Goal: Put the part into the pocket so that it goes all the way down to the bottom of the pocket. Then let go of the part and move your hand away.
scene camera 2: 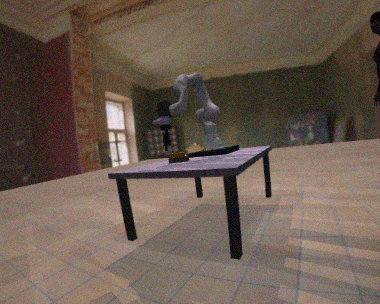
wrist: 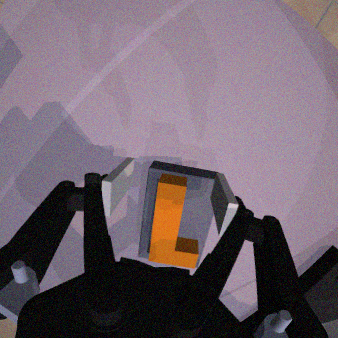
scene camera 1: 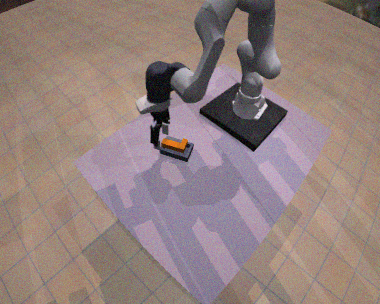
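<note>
The orange L-shaped part (scene camera 1: 173,145) (scene camera 2: 177,155) (wrist: 167,220) lies on the dark grey block with the pocket (scene camera 1: 175,154) (scene camera 2: 179,160) (wrist: 185,169). Its top stands above the block's rim, and in the wrist view its short leg end overlaps the block's near edge. Grey block surface shows beside its long leg. How deep its underside sits is hidden. My gripper (scene camera 1: 160,137) (scene camera 2: 167,148) (wrist: 172,178) is open and empty. In the wrist view its fingertips stand on either side of the block, above it, with the part between them and not touched.
The block stands on the purple table (scene camera 1: 210,182) (scene camera 2: 210,167), which has shadows across it. The arm's black base plate (scene camera 1: 220,117) (scene camera 2: 227,149) is on the same table, to the right of the block in scene camera 1.
</note>
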